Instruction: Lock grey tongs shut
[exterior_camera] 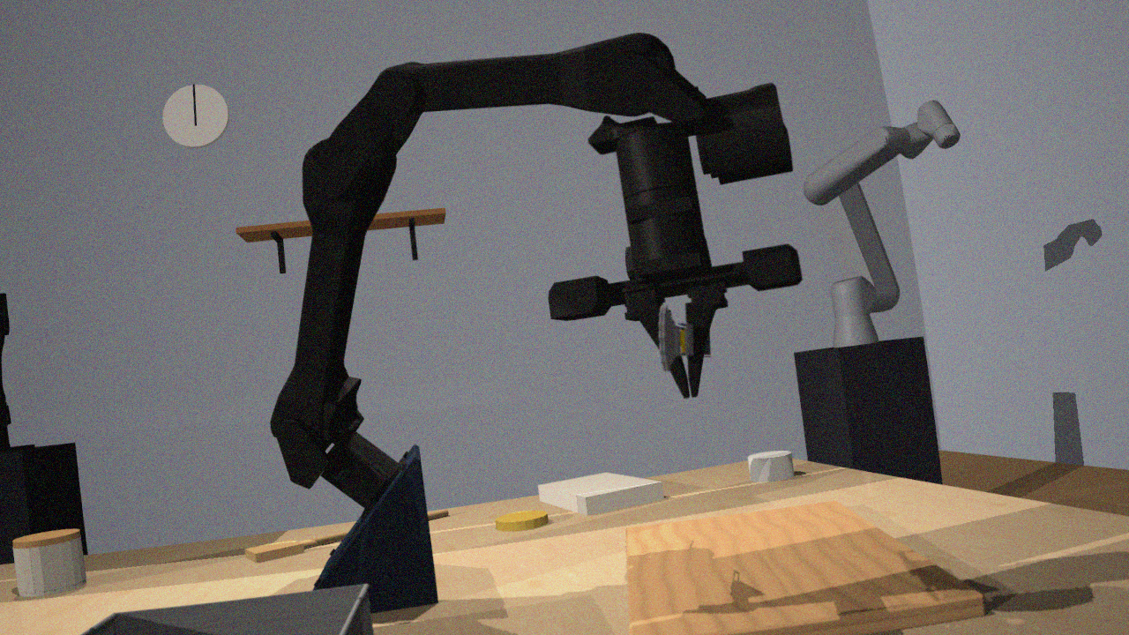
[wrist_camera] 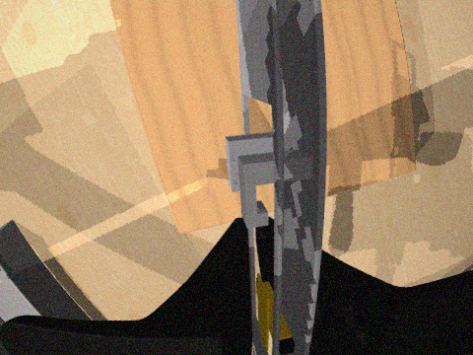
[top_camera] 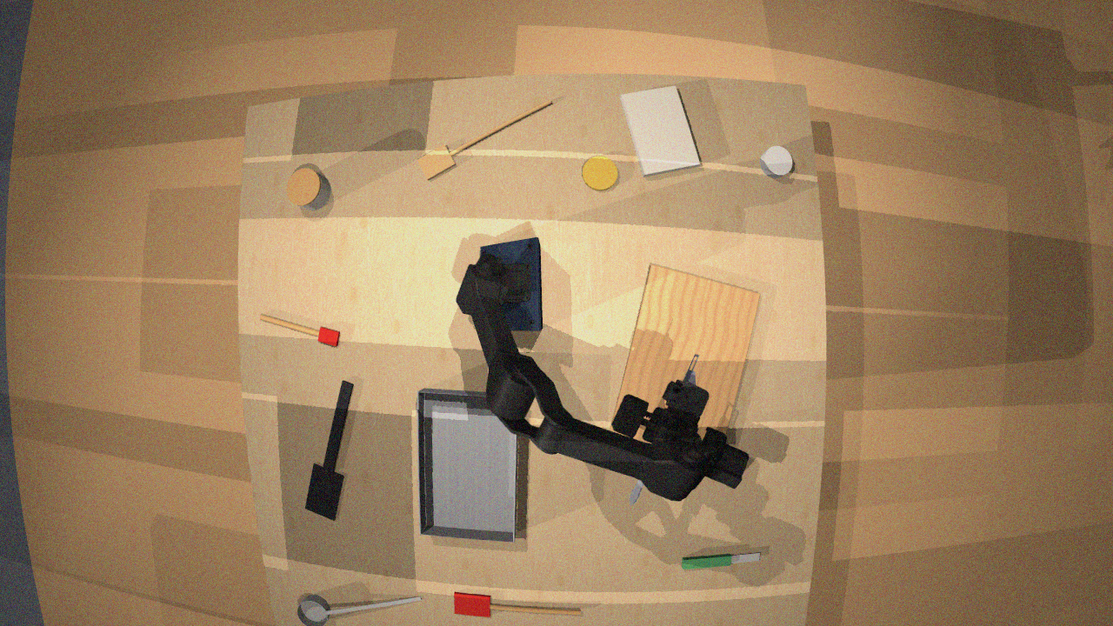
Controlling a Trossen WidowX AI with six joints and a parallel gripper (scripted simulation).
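Now: the wooden board 9 cm behind my gripper tip, 7 cm to the left of it and 16 cm below it. From my gripper tip the other things lie so: roasting tin: 12 cm ahead, 36 cm to the right, 14 cm below; then green-handled knife: 35 cm ahead, 19 cm to the left, 16 cm below; then yellow marker: 4 cm above.
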